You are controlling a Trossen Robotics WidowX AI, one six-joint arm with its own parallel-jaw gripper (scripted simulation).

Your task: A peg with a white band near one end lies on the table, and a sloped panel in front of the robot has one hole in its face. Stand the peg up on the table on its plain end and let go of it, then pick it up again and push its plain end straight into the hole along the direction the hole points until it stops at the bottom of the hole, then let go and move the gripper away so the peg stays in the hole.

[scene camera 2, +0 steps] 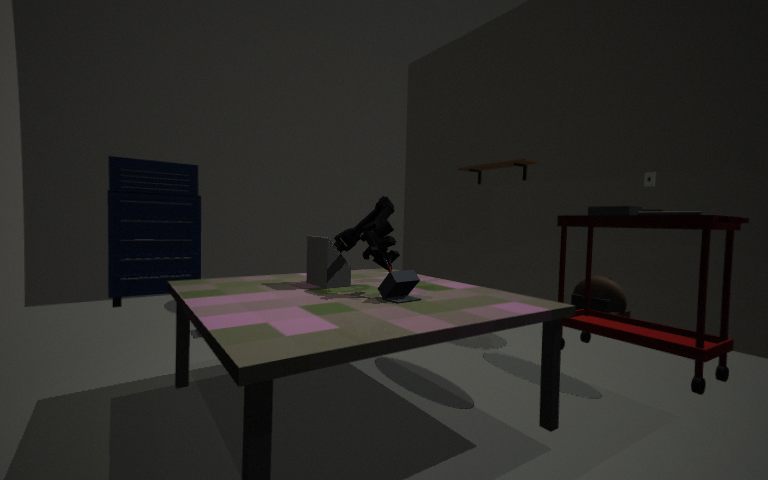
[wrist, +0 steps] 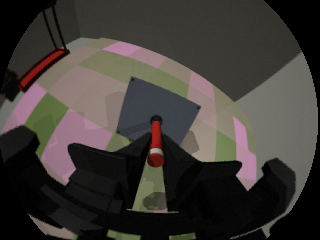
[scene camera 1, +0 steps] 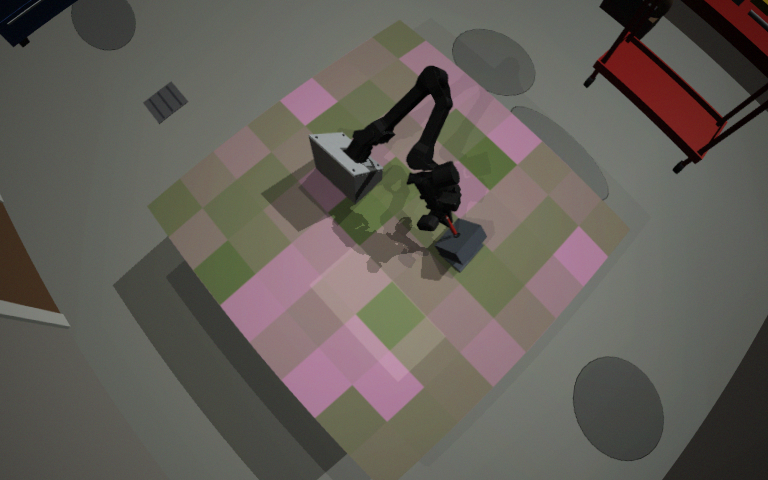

Path:
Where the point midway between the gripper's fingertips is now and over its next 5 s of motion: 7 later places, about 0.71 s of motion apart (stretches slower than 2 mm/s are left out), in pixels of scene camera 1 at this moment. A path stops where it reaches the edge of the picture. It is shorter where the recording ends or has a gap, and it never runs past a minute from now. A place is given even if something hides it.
The gripper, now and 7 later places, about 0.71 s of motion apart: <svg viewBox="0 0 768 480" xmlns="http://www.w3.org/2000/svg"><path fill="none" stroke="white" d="M450 225L451 225L453 227L454 229L455 232L454 229L452 224L449 219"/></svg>

